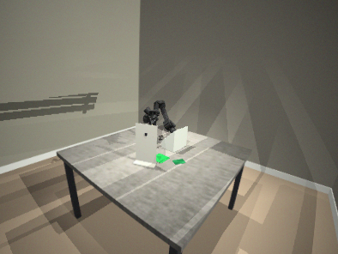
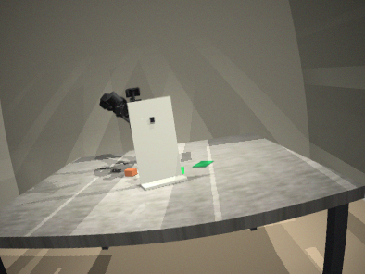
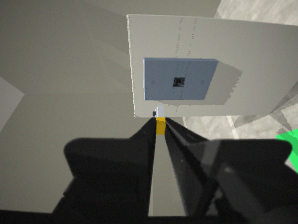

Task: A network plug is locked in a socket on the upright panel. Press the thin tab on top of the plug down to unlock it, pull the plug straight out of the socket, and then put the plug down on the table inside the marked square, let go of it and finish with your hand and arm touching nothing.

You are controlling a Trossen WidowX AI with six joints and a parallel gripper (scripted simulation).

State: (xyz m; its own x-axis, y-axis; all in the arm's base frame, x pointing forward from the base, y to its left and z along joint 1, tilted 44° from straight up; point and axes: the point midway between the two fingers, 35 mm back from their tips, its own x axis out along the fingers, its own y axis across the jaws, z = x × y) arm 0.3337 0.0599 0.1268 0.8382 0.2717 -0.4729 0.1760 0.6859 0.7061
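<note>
My gripper tip is 29 cm above the green marked square, 7 cm to the right of it and 4 cm past it. From my gripper tip the other things lie so: upright white panel 14 cm below, 10 cm ahead, 3 cm to the left; then yellow network plug right at my gripper tip.
</note>
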